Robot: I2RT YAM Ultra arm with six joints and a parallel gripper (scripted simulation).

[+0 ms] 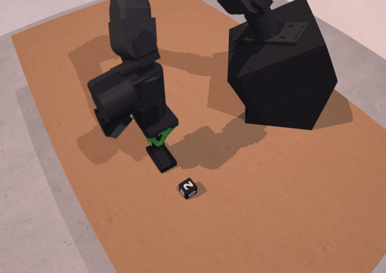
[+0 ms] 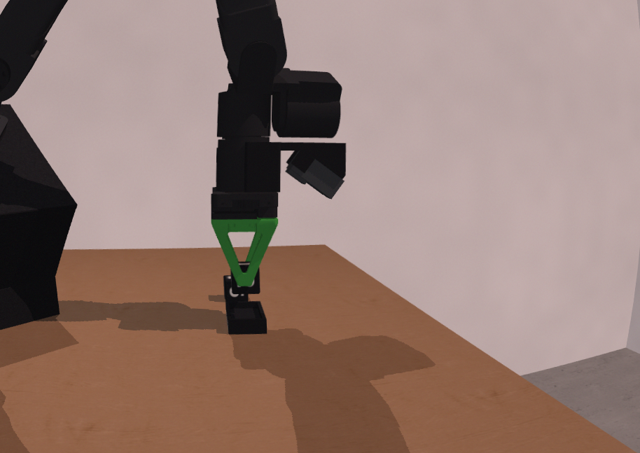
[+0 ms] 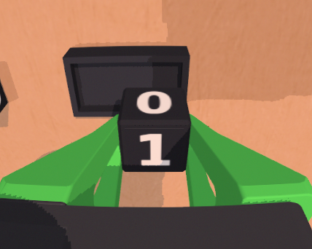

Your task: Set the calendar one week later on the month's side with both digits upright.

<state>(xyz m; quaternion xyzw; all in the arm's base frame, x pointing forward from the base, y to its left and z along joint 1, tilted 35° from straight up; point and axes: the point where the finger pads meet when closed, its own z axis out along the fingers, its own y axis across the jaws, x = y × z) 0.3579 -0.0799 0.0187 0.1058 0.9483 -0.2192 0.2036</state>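
Now: hand 20 mm to the right of the black tray and 50 mm above it.
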